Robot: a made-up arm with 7 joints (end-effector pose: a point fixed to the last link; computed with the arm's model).
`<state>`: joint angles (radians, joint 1 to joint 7).
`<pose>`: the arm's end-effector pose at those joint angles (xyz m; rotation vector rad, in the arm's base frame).
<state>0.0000 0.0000 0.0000 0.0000 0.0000 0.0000 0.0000</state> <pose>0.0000 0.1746 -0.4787 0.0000 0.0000 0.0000</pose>
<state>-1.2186 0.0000 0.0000 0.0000 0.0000 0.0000 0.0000</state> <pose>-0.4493 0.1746 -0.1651 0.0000 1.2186 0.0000</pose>
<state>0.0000 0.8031 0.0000 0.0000 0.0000 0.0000 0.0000</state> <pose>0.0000 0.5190 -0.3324 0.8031 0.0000 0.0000</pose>
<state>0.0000 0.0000 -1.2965 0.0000 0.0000 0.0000 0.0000</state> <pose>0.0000 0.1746 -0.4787 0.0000 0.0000 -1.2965</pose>
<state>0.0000 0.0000 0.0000 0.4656 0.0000 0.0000 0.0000</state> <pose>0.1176 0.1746 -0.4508 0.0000 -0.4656 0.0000</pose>
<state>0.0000 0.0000 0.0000 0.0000 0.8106 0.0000 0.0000</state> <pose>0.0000 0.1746 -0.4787 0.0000 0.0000 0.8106</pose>
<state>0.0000 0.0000 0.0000 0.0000 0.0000 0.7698 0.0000</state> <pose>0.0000 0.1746 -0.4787 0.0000 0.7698 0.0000</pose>
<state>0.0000 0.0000 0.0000 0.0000 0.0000 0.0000 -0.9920</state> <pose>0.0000 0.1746 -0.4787 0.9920 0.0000 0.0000</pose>
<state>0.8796 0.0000 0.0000 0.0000 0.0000 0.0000 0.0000</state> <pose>0.3688 0.1746 -0.3051 0.0000 -0.8796 0.0000</pose>
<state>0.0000 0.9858 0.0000 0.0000 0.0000 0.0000 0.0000</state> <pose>0.0000 0.5737 -0.2643 0.9858 0.0000 0.0000</pose>
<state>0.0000 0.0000 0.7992 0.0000 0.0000 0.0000 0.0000</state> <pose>0.0000 0.1746 -0.4787 0.0000 0.0000 0.7992</pose>
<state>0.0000 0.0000 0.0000 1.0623 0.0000 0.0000 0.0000</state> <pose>0.2289 0.1746 -0.3443 0.0000 -1.0623 0.0000</pose>
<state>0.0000 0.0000 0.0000 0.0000 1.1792 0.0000 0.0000</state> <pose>0.0000 0.1746 -0.4787 0.0000 0.0000 1.1792</pose>
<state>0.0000 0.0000 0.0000 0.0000 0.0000 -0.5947 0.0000</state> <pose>0.0000 0.1746 -0.4787 0.0000 -0.5947 0.0000</pose>
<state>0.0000 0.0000 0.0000 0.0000 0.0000 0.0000 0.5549</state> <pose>0.0000 0.1746 -0.4787 -0.5549 0.0000 0.0000</pose>
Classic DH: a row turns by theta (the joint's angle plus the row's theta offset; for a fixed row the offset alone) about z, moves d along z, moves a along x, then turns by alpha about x. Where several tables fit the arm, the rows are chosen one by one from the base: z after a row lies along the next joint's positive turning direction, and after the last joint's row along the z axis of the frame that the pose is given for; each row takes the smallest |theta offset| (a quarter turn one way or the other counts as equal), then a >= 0, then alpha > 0; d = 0 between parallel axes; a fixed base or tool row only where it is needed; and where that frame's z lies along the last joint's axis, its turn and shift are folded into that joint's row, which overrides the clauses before.
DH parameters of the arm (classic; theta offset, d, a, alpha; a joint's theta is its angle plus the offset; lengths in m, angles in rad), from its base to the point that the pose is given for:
base (fixed): 0 0 0 1.5708
joint 1: 1.5708 -0.1746 0 1.5708
joint 2: 1.5708 0 0 1.5708
joint 3: 1.5708 -0.2167 0 1.5708
joint 4: 0 0 0 -1.5708
joint 5: 0 -0.262 0 -1.5708
joint 6: -1.5708 0 0 1.5708
joint 7: 1.5708 0 0 1.5708
tool (fixed): -1.5708 0 0 0

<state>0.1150 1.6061 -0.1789 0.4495 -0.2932 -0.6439 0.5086</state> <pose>0.1118 0.6277 0.0086 0.9064 -0.2230 -1.1664</pose>
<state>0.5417 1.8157 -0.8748 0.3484 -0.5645 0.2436 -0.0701</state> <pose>0.0256 0.6404 0.0687 1.8013 0.7743 -0.6950</pose>
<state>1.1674 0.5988 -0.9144 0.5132 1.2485 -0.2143 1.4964</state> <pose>0.4217 0.3412 -0.0946 -1.0697 -1.5618 -0.9966</pose>
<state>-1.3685 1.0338 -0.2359 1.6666 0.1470 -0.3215 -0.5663</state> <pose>-0.0964 0.3081 -0.2786 0.2110 -0.6551 -0.7039</pose>
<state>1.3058 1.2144 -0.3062 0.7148 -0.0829 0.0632 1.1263</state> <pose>0.2293 0.5451 0.1074 0.4942 -1.1524 -0.6185</pose>
